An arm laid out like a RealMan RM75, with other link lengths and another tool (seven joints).
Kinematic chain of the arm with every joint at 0, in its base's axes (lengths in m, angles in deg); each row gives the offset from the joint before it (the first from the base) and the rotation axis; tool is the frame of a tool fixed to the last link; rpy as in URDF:
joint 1: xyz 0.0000 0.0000 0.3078 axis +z
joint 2: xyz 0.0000 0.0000 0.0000 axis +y
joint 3: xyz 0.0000 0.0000 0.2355 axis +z
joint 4: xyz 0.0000 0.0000 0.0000 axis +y
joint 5: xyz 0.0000 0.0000 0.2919 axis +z
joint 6: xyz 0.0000 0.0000 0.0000 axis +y
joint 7: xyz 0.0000 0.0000 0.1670 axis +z
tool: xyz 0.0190 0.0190 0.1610 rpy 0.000 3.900 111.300
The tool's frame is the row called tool.
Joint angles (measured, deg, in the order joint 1, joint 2, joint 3, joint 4, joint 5, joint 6, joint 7), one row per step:
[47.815, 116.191, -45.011, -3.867, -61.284, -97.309, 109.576]
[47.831, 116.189, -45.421, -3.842, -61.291, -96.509, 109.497]
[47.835, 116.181, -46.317, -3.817, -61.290, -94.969, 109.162]
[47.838, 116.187, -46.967, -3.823, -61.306, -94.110, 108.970]
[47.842, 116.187, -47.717, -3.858, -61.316, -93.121, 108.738]
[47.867, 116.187, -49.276, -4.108, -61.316, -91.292, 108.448]
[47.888, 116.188, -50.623, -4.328, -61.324, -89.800, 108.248]
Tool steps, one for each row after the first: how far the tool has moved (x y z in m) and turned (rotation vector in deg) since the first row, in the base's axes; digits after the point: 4 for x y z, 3 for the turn. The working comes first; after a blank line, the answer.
Tool pose at each row, in the base's axes (x y z in m, rotation vector in deg; the steps are taken from these numbers as rounded here):
[0.0104, 0.4830, 0.0270, -1.282, -99.378, -35.711]
[0.0121, 0.4854, 0.0228, -1.676, -100.149, -35.958]
[0.0156, 0.4898, 0.0143, -2.230, -101.738, -36.515]
[0.0175, 0.4916, 0.0088, -2.474, -102.759, -36.699]
[0.0198, 0.4937, 0.0026, -2.696, -103.934, -36.935]
[0.0236, 0.4972, -0.0089, -2.938, -106.197, -37.195]
[0.0268, 0.4996, -0.0184, -3.094, -108.104, -37.331]

[0.0017, 0.0024, -0.0042, -0.230, -0.679, -0.509]
[0.0052, 0.0068, -0.0127, -0.535, -2.148, -1.415]
[0.0071, 0.0086, -0.0182, -0.783, -3.089, -1.825]
[0.0094, 0.0107, -0.0244, -1.021, -4.189, -2.272]
[0.0132, 0.0142, -0.0359, -1.503, -6.319, -2.903]
[0.0164, 0.0166, -0.0454, -1.933, -8.111, -3.359]

